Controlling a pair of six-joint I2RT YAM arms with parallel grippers.
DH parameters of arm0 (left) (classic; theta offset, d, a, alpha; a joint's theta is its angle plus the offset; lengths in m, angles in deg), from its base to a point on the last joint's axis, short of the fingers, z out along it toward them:
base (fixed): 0 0 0 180
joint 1: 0 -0.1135 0.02 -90
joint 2: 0 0 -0.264 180
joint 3: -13.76 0 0.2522 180
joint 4: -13.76 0 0.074 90
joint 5: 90 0 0 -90
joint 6: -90 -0.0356 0 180
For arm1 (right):
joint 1: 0 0.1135 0.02 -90
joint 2: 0 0 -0.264 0
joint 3: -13.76 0 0.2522 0
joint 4: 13.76 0 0.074 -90
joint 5: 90 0 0 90
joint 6: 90 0.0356 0 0
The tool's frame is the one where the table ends.
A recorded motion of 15 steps. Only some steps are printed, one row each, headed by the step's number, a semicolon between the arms.
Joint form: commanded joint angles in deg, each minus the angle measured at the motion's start. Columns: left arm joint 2, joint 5, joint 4, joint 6, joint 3, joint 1; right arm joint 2, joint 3, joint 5, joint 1, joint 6, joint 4.
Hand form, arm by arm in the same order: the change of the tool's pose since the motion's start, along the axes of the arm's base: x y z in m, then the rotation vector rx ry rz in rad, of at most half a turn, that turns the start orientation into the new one. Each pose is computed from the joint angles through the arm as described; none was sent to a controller.
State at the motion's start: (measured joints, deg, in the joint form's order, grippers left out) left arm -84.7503 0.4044 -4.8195 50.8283 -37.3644 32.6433; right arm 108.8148 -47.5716 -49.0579 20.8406 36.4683 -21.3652
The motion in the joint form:
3: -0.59 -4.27 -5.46 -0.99 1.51 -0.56; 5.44 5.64 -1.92 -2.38 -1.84 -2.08
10: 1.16 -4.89 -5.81 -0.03 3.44 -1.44; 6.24 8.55 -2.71 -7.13 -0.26 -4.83
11: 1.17 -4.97 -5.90 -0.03 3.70 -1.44; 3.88 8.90 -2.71 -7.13 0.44 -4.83
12: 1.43 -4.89 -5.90 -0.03 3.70 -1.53; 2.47 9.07 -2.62 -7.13 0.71 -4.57
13: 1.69 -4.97 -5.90 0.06 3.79 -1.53; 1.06 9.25 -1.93 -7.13 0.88 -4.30
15: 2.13 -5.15 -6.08 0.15 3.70 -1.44; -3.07 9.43 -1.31 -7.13 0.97 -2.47
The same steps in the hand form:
3: -0.0095 0.0122 -0.0154 0.1313 0.0736 0.0371; -0.0198 -0.0211 -0.0487 -0.0364 0.1277 -0.0031
10: -0.0153 0.0208 -0.0173 0.1352 0.0821 0.0721; -0.0222 -0.0489 -0.0591 -0.0206 0.1720 -0.0885
11: -0.0163 0.0215 -0.0185 0.1394 0.0864 0.0727; -0.0219 -0.0488 -0.0482 -0.0083 0.1490 -0.0935
12: -0.0162 0.0219 -0.0175 0.1359 0.0834 0.0736; -0.0219 -0.0488 -0.0419 -0.0035 0.1363 -0.0964
13: -0.0166 0.0221 -0.0168 0.1345 0.0807 0.0758; -0.0219 -0.0491 -0.0359 -0.0058 0.1204 -0.1063
15: -0.0168 0.0219 -0.0148 0.1326 0.0745 0.0775; -0.0229 -0.0496 -0.0180 -0.0016 0.0842 -0.1146

